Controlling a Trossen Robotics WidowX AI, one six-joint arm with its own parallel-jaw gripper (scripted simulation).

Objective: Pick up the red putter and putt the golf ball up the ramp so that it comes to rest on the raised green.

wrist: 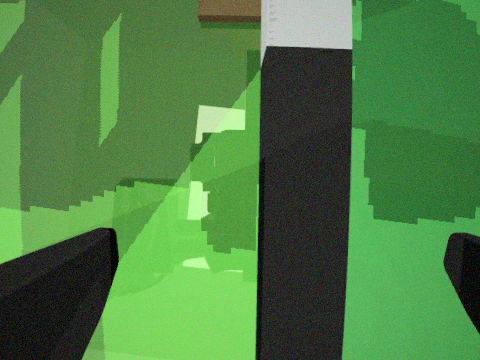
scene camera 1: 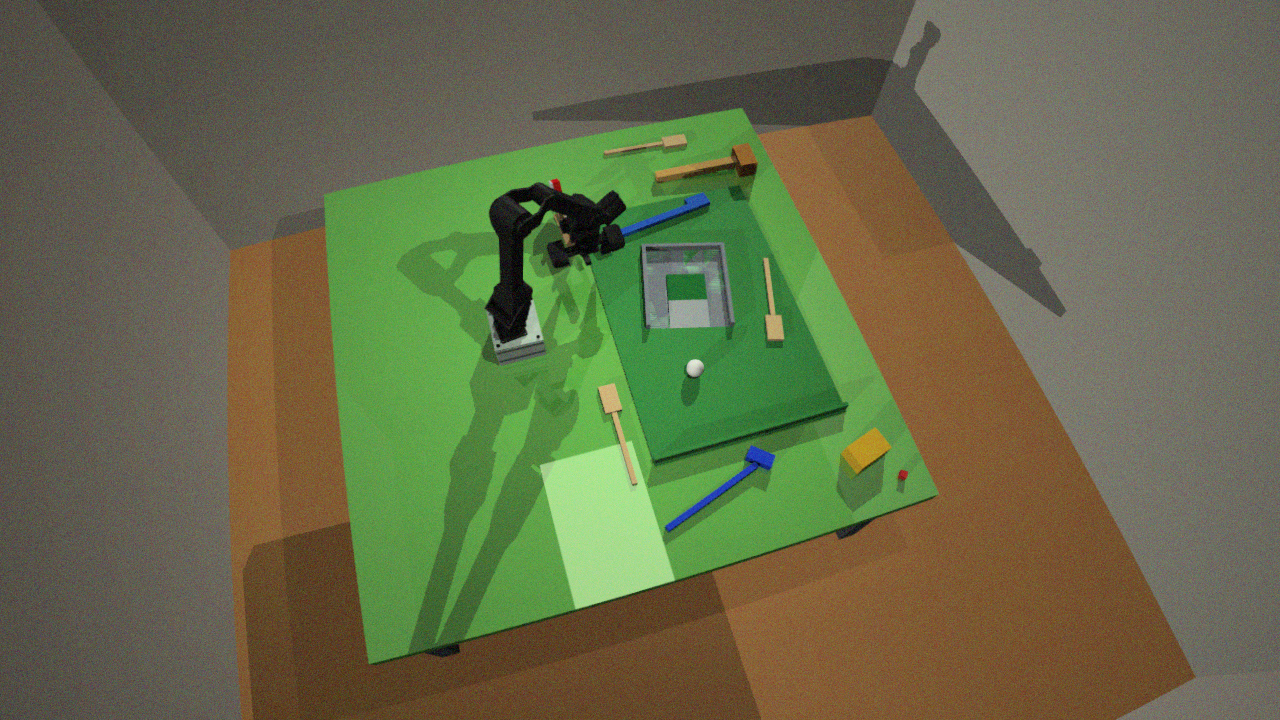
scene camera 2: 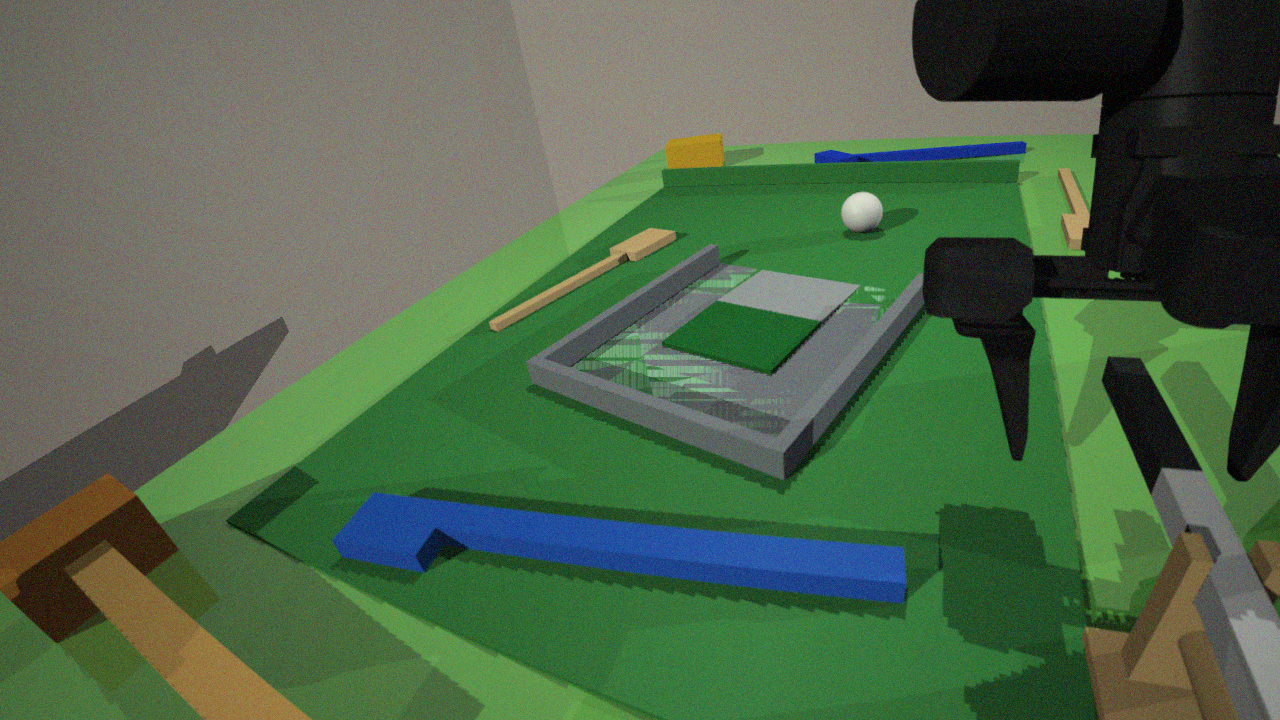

Path:
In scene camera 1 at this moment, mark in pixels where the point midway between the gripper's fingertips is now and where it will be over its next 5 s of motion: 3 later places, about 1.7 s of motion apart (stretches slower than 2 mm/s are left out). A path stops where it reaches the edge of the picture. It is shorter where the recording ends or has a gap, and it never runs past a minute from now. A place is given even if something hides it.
The gripper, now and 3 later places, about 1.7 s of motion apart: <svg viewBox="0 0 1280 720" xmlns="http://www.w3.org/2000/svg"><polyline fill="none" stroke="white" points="585,258 598,250 621,333 604,378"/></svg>

